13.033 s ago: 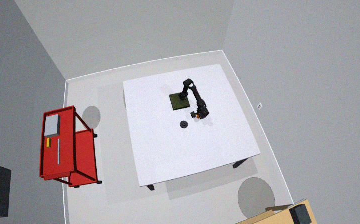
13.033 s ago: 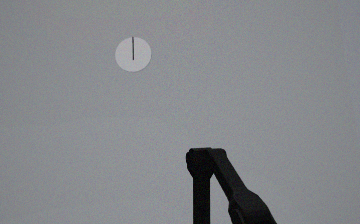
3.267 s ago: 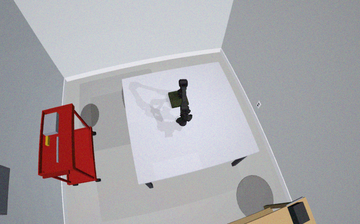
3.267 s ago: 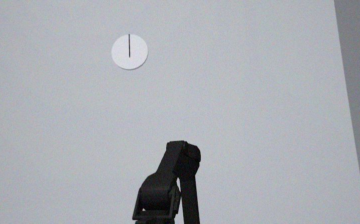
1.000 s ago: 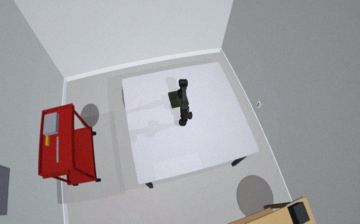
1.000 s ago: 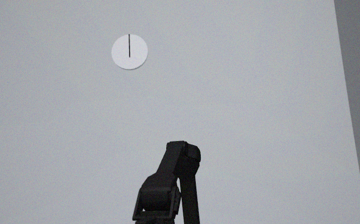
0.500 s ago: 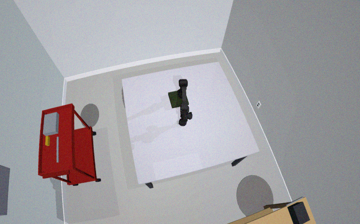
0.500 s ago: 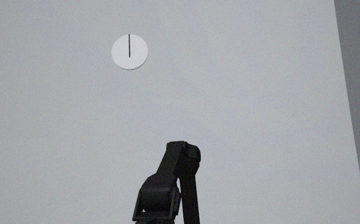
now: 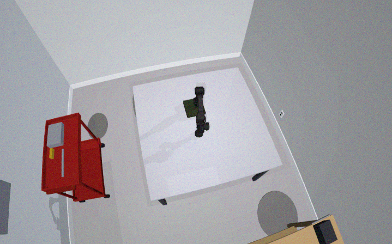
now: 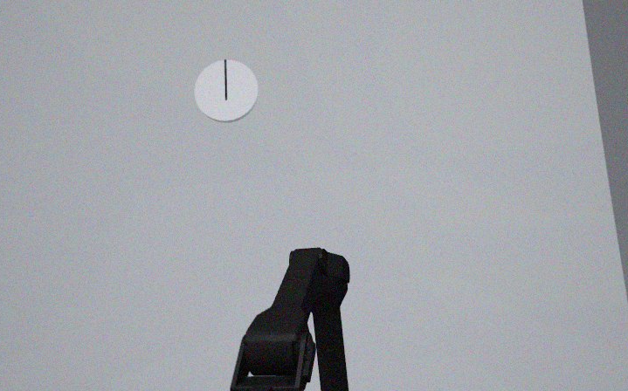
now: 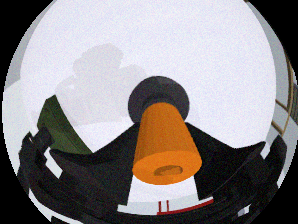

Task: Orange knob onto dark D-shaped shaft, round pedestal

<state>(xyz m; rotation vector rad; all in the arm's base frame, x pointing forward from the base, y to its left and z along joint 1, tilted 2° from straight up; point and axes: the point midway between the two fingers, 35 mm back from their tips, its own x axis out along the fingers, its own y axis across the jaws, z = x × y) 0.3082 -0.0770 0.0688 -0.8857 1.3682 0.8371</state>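
The dark round pedestal lies 3 cm below my gripper tip. Round my gripper tip: orange knob 2 cm above.
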